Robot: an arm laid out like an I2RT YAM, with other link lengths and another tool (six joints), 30 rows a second.
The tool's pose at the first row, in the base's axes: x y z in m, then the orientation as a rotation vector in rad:
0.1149 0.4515 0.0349 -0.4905 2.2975 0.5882
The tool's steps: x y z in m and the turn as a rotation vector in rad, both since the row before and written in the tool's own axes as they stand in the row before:
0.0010 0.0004 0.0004 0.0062 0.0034 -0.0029
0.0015 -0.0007 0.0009 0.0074 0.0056 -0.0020
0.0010 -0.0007 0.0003 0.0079 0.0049 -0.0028
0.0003 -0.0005 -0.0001 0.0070 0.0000 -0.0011
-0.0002 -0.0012 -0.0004 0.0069 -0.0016 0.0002
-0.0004 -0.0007 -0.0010 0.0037 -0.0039 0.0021
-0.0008 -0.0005 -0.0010 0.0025 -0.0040 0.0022
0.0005 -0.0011 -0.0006 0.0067 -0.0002 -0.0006
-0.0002 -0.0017 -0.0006 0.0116 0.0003 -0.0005
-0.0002 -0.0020 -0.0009 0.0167 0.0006 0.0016
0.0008 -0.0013 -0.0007 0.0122 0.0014 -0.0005
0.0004 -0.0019 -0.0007 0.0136 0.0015 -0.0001
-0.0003 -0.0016 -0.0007 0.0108 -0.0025 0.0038
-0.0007 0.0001 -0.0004 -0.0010 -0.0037 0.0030
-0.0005 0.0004 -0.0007 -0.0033 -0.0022 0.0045
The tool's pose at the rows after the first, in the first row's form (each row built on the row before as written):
0.1142 0.4519 0.0340 -0.4921 2.3008 0.5791
0.1140 0.4515 0.0322 -0.4930 2.3067 0.5687
0.1138 0.4509 0.0311 -0.4943 2.3117 0.5574
0.1138 0.4504 0.0308 -0.4922 2.3125 0.5486
0.1143 0.4492 0.0309 -0.4881 2.3122 0.5408
0.1144 0.4482 0.0317 -0.4825 2.3099 0.5379
0.1146 0.4474 0.0328 -0.4773 2.3073 0.5365
0.1145 0.4461 0.0326 -0.4747 2.3080 0.5283
0.1151 0.4444 0.0327 -0.4698 2.3100 0.5144
0.1157 0.4423 0.0330 -0.4602 2.3137 0.4954
0.1153 0.4407 0.0326 -0.4554 2.3167 0.4806
0.1155 0.4387 0.0324 -0.4495 2.3200 0.4643
0.1160 0.4370 0.0328 -0.4391 2.3203 0.4537
0.1162 0.4370 0.0336 -0.4350 2.3176 0.4568
0.1160 0.4371 0.0345 -0.4308 2.3164 0.4631

